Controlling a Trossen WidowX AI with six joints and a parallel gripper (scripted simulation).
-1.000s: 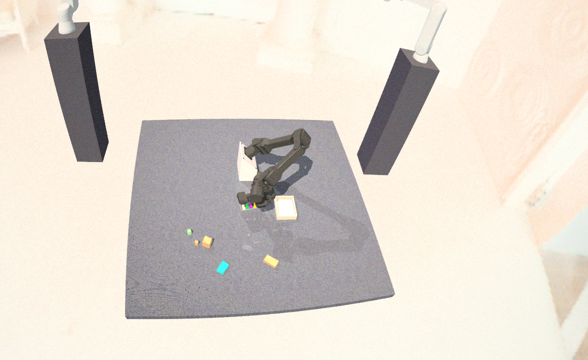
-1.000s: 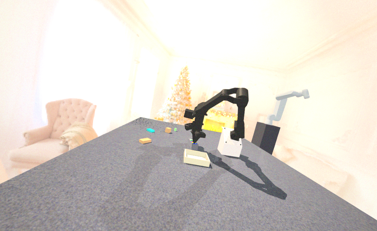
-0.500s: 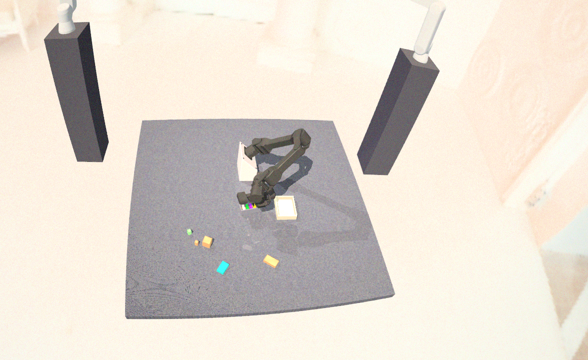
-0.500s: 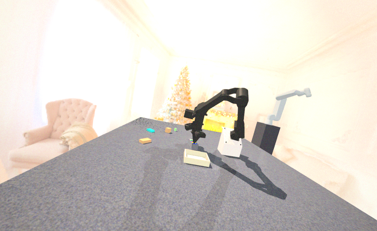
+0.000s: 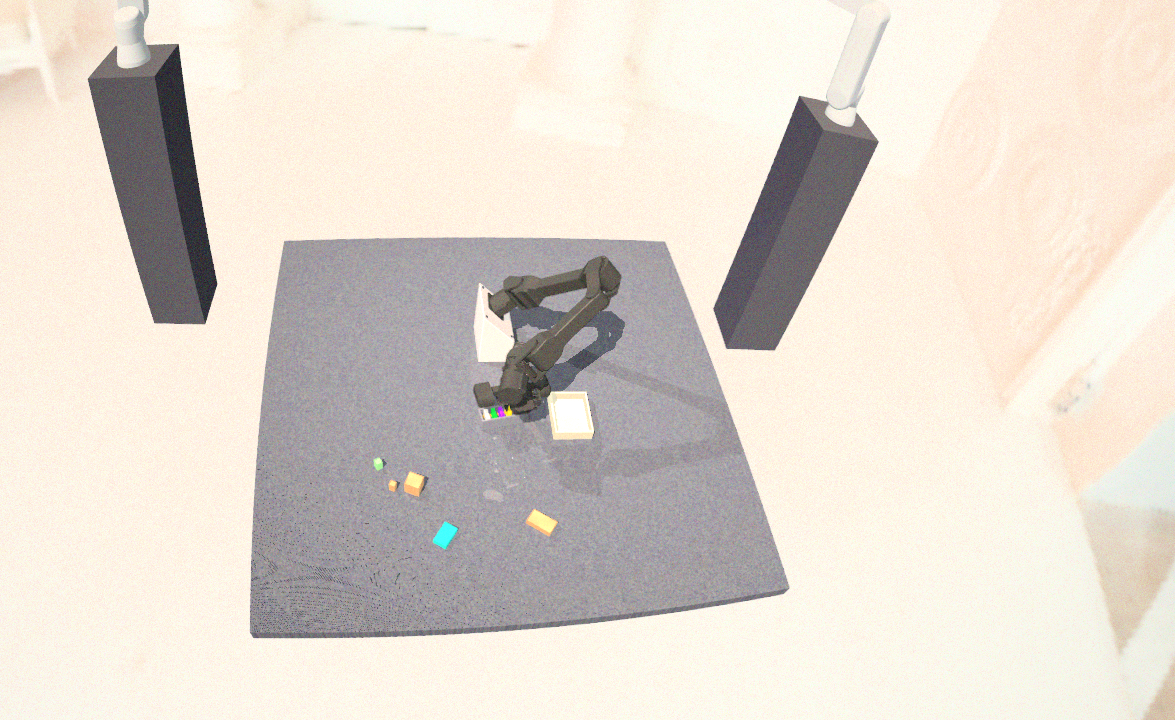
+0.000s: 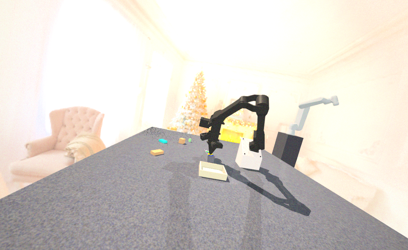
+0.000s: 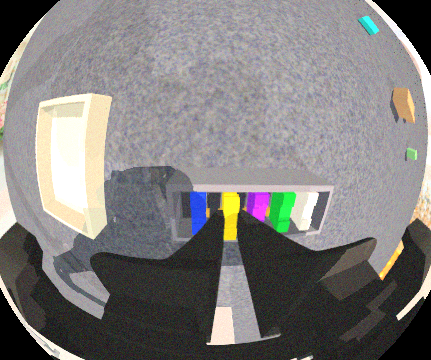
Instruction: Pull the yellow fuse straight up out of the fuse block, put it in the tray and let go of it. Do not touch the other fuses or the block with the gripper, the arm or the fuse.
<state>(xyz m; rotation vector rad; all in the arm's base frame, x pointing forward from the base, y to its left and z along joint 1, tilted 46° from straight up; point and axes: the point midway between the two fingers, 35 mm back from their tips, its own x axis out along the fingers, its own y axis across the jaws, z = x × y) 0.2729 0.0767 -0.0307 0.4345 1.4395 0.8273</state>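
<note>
Right now my gripper tip is 170 mm to the right of the tray, 40 mm above it and 10 mm past it. Also, from my gripper tip: yellow fuse (10 mm below).
</note>
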